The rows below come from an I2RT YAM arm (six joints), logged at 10 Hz.
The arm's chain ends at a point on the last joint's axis. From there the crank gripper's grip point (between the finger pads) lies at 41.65 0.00 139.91 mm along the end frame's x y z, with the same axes.
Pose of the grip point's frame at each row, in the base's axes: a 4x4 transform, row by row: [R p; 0 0 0 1], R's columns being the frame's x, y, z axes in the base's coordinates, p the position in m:
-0.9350 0.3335 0.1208 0.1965; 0.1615 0.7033 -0.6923 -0.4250; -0.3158 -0.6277 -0.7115 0.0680; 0 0 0 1
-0.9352 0.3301 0.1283 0.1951; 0.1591 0.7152 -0.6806 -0.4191; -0.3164 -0.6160 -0.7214 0.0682; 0 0 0 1
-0.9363 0.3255 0.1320 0.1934; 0.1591 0.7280 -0.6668 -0.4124; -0.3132 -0.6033 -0.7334 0.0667; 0 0 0 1
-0.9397 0.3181 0.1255 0.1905; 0.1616 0.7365 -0.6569 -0.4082; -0.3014 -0.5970 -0.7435 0.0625; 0 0 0 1
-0.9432 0.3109 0.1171 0.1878; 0.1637 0.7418 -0.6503 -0.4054; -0.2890 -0.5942 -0.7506 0.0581; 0 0 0 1
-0.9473 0.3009 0.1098 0.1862; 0.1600 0.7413 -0.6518 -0.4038; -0.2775 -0.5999 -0.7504 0.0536; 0 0 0 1
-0.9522 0.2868 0.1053 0.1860; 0.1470 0.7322 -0.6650 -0.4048; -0.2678 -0.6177 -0.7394 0.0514; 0 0 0 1
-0.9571 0.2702 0.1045 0.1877; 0.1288 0.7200 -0.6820 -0.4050; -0.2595 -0.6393 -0.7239 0.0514; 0 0 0 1
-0.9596 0.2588 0.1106 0.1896; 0.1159 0.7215 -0.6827 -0.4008; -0.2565 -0.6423 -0.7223 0.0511; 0 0 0 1
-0.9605 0.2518 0.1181 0.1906; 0.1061 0.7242 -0.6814 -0.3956; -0.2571 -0.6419 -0.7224 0.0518; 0 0 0 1
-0.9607 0.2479 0.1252 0.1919; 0.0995 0.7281 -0.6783 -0.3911; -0.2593 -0.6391 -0.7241 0.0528; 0 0 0 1
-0.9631 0.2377 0.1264 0.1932; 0.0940 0.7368 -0.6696 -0.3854; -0.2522 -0.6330 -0.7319 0.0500; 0 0 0 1
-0.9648 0.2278 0.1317 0.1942; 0.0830 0.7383 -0.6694 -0.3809; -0.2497 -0.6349 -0.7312 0.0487; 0 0 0 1
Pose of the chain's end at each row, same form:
-0.9350 0.3335 0.1208 0.2185; 0.1615 0.7033 -0.6923 -0.3349; -0.3158 -0.6277 -0.7115 0.1807; 0 0 0 1
-0.9352 0.3301 0.1283 0.2161; 0.1591 0.7152 -0.6806 -0.3305; -0.3164 -0.6160 -0.7214 0.1823; 0 0 0 1
-0.9363 0.3255 0.1320 0.2139; 0.1591 0.7280 -0.6668 -0.3257; -0.3132 -0.6033 -0.7334 0.1824; 0 0 0 1
-0.9397 0.3181 0.1255 0.2121; 0.1616 0.7365 -0.6569 -0.3230; -0.3014 -0.5970 -0.7435 0.1791; 0 0 0 1
-0.9432 0.3109 0.1171 0.2107; 0.1637 0.7418 -0.6503 -0.3212; -0.2890 -0.5942 -0.7506 0.1752; 0 0 0 1
-0.9473 0.3009 0.1098 0.2103; 0.1600 0.7413 -0.6518 -0.3193; -0.2775 -0.5999 -0.7504 0.1701; 0 0 0 1
-0.9522 0.2868 0.1053 0.2109; 0.1470 0.7322 -0.6650 -0.3179; -0.2678 -0.6177 -0.7394 0.1660; 0 0 0 1
-0.9571 0.2702 0.1045 0.2129; 0.1288 0.7200 -0.6820 -0.3149; -0.2595 -0.6393 -0.7239 0.1635; 0 0 0 1
-0.9596 0.2588 0.1106 0.2141; 0.1159 0.7215 -0.6827 -0.3101; -0.2565 -0.6423 -0.7223 0.1628; 0 0 0 1
-0.9605 0.2518 0.1181 0.2141; 0.1061 0.7242 -0.6814 -0.3047; -0.2571 -0.6419 -0.7224 0.1636; 0 0 0 1
-0.9607 0.2479 0.1252 0.2144; 0.0995 0.7281 -0.6783 -0.3003; -0.2593 -0.6391 -0.7241 0.1649; 0 0 0 1
-0.9631 0.2377 0.1264 0.2156; 0.0940 0.7368 -0.6696 -0.2956; -0.2522 -0.6330 -0.7319 0.1629; 0 0 0 1
-0.9648 0.2278 0.1317 0.2160; 0.0830 0.7383 -0.6694 -0.2907; -0.2497 -0.6349 -0.7312 0.1614; 0 0 0 1

